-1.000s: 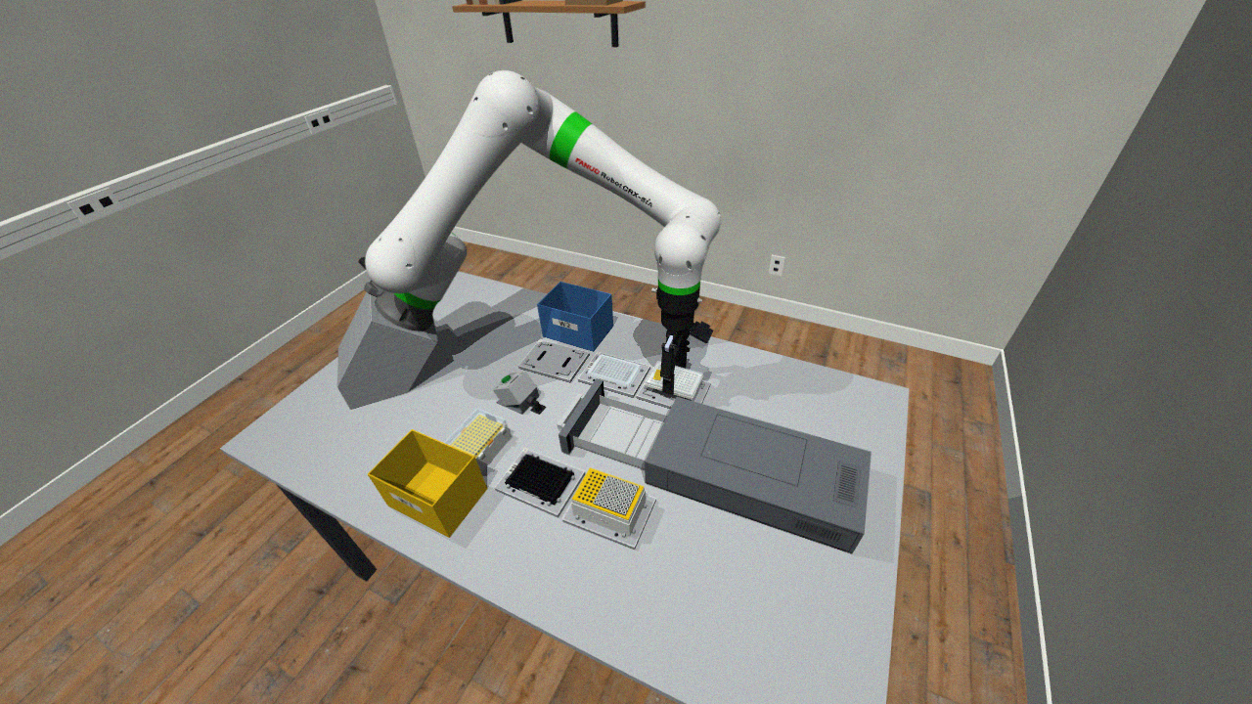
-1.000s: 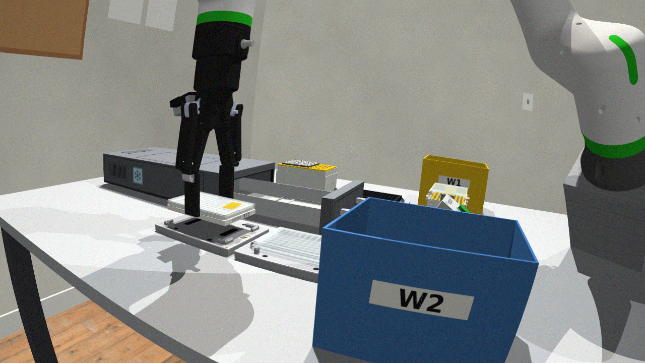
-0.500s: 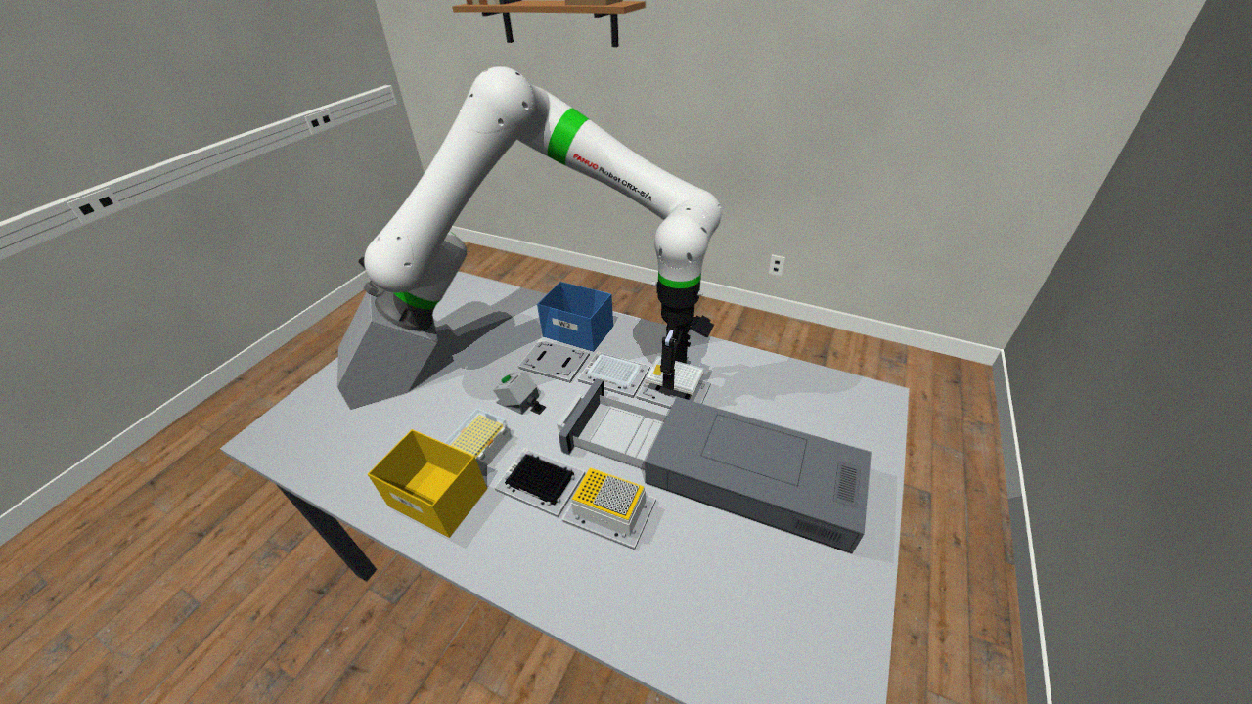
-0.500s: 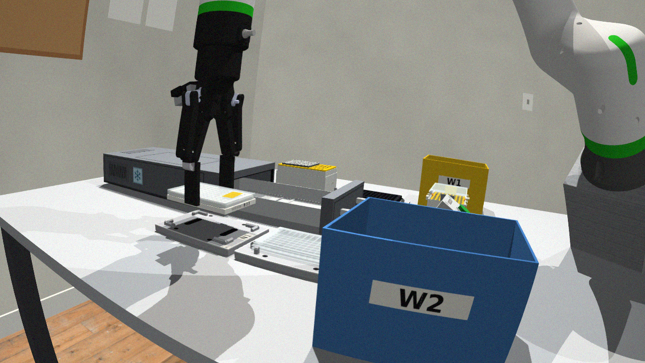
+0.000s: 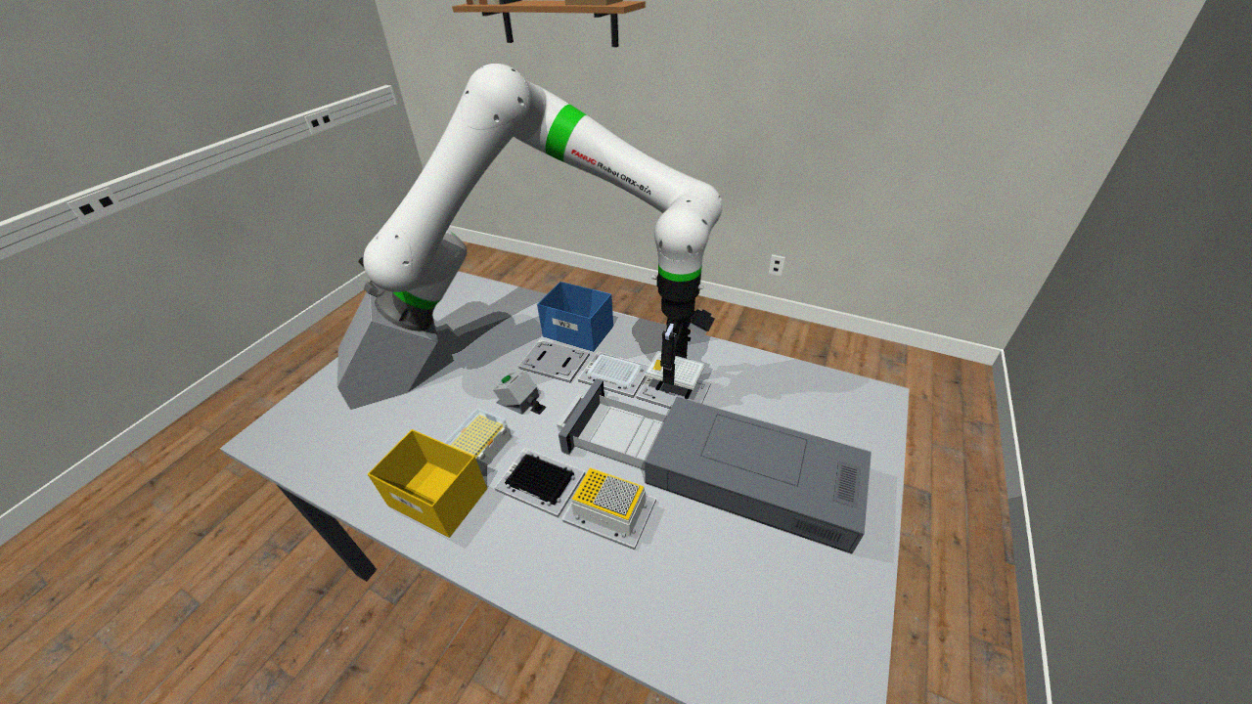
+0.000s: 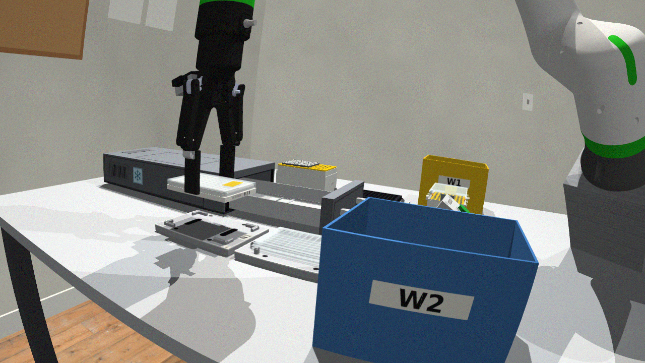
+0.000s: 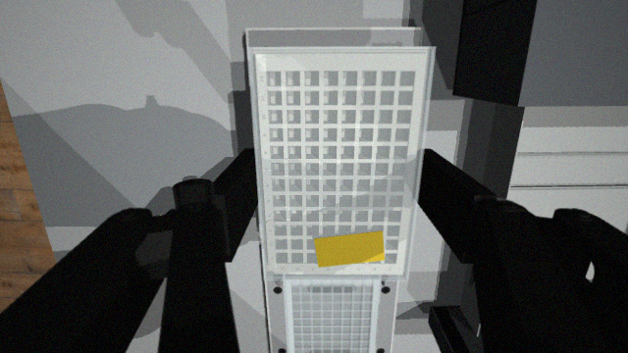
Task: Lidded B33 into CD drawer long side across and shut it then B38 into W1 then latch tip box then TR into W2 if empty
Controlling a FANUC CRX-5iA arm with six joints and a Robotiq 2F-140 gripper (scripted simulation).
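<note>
My hand is 10 mm short of the cooler drawer, 200 mm to the left of it and 60 mm above it. The rest, counted from my hand: white assay plate (20 mm below); clear plate (170 mm behind, 50 mm to the right, 80 mm below); clear plate lid (20 mm below).
</note>
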